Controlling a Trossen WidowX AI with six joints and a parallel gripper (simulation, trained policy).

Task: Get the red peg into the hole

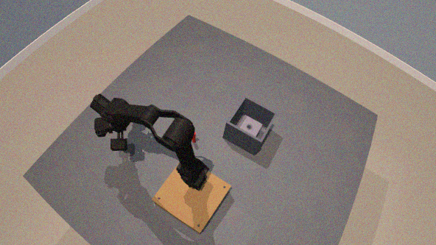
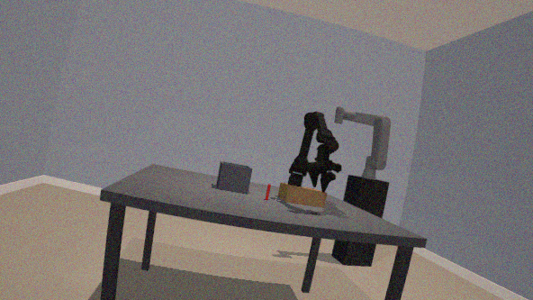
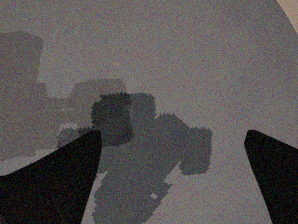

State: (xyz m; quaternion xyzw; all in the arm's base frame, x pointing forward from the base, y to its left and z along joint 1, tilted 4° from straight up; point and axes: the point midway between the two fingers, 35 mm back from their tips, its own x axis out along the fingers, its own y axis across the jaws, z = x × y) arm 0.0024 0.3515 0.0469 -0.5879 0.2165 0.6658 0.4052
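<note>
My gripper tip is 26 cm to the left of the red peg, 16 cm short of it and 8 cm above it. Also, from my gripper tip: pale plate: 44 cm to the right, 32 cm ahead, 7 cm below.
</note>
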